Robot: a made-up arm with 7 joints. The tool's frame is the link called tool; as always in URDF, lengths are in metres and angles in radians. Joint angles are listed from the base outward. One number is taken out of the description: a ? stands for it. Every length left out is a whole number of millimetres.
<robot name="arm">
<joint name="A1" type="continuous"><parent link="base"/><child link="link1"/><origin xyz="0.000 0.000 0.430" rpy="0.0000 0.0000 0.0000"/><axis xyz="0 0 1"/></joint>
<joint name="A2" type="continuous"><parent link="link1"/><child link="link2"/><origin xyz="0.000 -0.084 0.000" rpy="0.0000 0.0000 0.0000"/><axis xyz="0 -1 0"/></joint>
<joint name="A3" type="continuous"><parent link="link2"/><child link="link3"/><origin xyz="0.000 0.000 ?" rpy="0.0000 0.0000 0.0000"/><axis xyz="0 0 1"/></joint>
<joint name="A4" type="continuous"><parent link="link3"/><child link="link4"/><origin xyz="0.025 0.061 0.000" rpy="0.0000 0.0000 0.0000"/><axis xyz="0 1 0"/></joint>
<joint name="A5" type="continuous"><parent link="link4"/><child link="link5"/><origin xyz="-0.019 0.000 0.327" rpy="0.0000 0.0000 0.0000"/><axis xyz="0 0 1"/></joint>
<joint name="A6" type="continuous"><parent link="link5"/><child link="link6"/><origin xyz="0.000 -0.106 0.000" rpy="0.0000 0.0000 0.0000"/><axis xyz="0 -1 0"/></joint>
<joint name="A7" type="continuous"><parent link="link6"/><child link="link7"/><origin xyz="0.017 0.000 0.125" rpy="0.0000 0.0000 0.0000"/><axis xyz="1 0 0"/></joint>
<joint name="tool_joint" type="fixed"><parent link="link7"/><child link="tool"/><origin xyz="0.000 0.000 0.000" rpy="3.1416 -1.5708 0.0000"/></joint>
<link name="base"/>
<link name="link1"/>
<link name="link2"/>
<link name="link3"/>
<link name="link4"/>
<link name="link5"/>
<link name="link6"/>
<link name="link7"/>
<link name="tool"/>
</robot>
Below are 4 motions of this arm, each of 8 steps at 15 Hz.
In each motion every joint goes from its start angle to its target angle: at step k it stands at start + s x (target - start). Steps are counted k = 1, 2, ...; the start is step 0. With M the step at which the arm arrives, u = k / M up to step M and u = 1 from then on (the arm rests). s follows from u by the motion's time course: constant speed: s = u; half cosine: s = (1 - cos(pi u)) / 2; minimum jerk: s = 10 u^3 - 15 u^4 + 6 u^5.
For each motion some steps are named. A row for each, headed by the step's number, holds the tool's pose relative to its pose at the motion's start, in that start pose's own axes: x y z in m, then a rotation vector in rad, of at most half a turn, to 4 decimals.
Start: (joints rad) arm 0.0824 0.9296 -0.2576 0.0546 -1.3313 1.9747 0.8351
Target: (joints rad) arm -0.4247 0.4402 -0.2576 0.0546 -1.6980 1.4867 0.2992
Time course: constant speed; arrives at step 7
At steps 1, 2, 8:
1: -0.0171 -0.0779 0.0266 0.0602 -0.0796 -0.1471
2: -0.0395 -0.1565 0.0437 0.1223 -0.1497 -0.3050
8: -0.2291 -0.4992 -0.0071 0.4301 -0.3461 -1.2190

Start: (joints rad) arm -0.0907 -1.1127 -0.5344 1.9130 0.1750 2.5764 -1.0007
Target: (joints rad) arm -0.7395 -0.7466 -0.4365 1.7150 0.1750 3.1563 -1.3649
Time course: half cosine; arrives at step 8
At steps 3, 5, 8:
3: -0.0931 0.0679 -0.0339 -0.3103 -0.0424 -0.0015
5: -0.2038 0.1321 -0.1079 -0.7153 -0.1723 -0.0884
8: -0.2800 0.1668 -0.1873 -1.0382 -0.3306 -0.2262

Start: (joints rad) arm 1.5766 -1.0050 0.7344 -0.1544 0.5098 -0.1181 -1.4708
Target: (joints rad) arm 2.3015 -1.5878 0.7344 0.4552 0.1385 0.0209 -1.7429
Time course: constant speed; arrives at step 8
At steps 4, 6, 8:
4: -0.1823 -0.1301 0.4640 0.6273 -0.0254 0.1193
6: -0.2282 -0.2985 0.6593 0.9742 -0.0413 0.1109
8: -0.2531 -0.5152 0.7960 1.3342 -0.0487 0.0636

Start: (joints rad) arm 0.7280 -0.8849 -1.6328 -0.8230 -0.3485 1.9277 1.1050
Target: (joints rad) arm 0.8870 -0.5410 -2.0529 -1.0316 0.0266 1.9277 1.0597
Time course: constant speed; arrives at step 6
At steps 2, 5, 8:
2: 0.0509 0.0113 -0.0014 0.0740 0.0516 -0.0548
5: 0.1166 0.0283 -0.0132 0.1701 0.0838 -0.1199
8: 0.1358 0.0346 -0.0193 0.1959 0.0830 -0.1362

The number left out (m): 0.457
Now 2 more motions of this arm.
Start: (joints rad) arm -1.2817 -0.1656 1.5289 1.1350 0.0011 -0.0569 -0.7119
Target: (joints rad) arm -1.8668 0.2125 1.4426 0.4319 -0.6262 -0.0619 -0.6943
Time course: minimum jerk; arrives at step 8
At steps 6, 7, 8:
6: 0.0479 -0.2516 -0.2849 -1.2662 -0.3326 0.4860
7: 0.0694 -0.2865 -0.2882 -1.3853 -0.3778 0.5291
8: 0.0737 -0.2929 -0.2882 -1.4071 -0.3862 0.5368

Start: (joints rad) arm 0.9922 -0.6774 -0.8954 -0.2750 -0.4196 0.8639 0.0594
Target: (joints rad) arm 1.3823 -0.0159 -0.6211 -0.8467 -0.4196 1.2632 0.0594
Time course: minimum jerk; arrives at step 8
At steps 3, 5, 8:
3: 0.0652 0.1829 -0.1291 -0.1195 0.3487 0.2592
5: -0.0067 0.4454 -0.3585 -0.4344 0.8734 0.6530
8: -0.1358 0.5458 -0.4835 -0.7105 1.1481 0.8640

